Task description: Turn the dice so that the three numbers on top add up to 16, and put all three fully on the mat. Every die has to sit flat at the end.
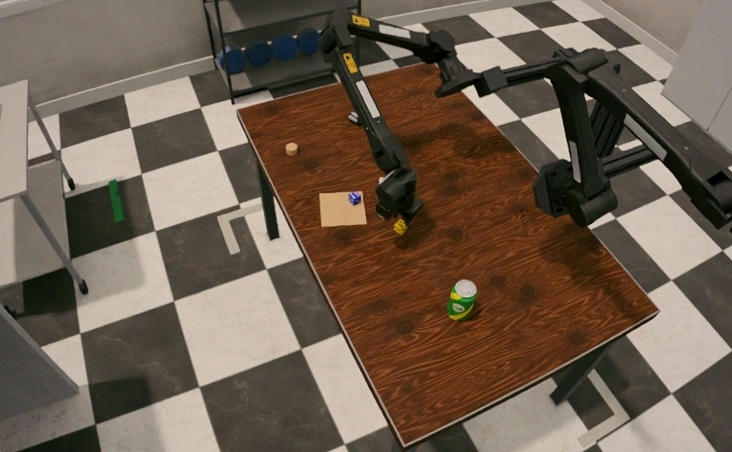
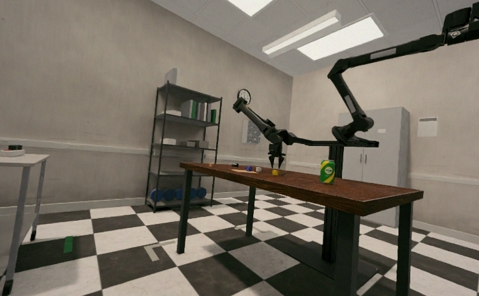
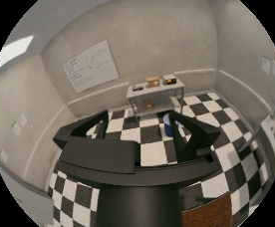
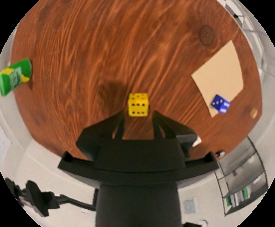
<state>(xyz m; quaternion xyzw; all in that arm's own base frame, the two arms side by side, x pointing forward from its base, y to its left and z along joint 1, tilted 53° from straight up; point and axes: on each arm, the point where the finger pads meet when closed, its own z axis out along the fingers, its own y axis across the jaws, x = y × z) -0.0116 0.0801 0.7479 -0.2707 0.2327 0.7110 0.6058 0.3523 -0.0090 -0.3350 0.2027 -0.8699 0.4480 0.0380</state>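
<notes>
Now: right hand 3 cm above the yellow die. Round my right hand: tan mat (13 cm ahead, 15 cm to the right, 5 cm below); blue die (8 cm ahead, 17 cm to the right, 3 cm below); white die (4 cm behind, 19 cm to the right, 3 cm below).
</notes>
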